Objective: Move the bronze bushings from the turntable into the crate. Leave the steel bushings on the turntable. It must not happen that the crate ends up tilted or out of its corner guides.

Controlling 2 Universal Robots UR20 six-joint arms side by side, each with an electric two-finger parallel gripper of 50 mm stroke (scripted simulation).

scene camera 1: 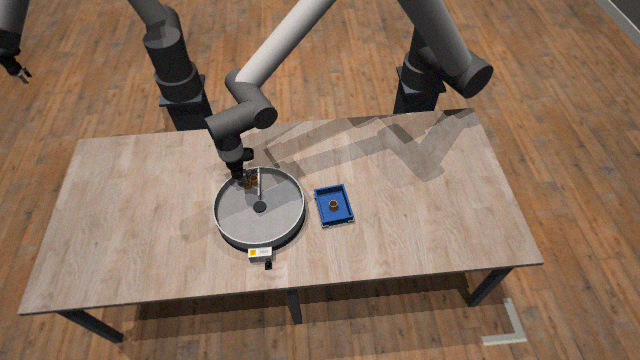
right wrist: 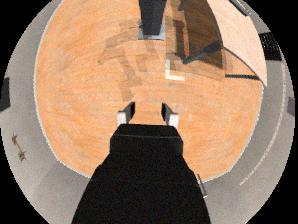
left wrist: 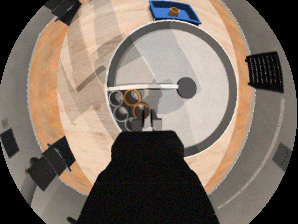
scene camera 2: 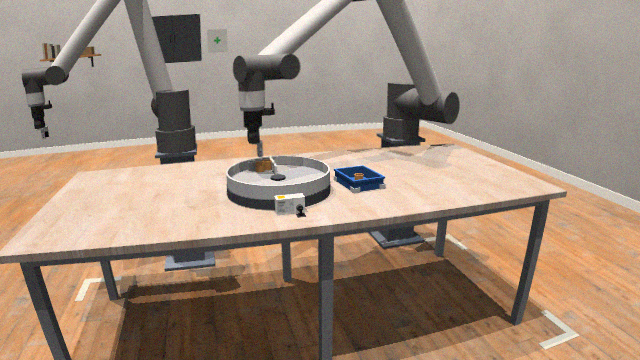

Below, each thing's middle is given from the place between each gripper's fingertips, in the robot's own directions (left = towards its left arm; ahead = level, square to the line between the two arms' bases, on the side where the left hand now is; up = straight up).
Labels:
Right now my left hand is 11 cm short of the turntable [scene camera 1: 240, 214], 9 cm above it and 6 cm to the right of it. The rest, counted from my left hand: blue crate [scene camera 1: 343, 214]: 40 cm to the left, 11 cm below, 10 cm ahead.

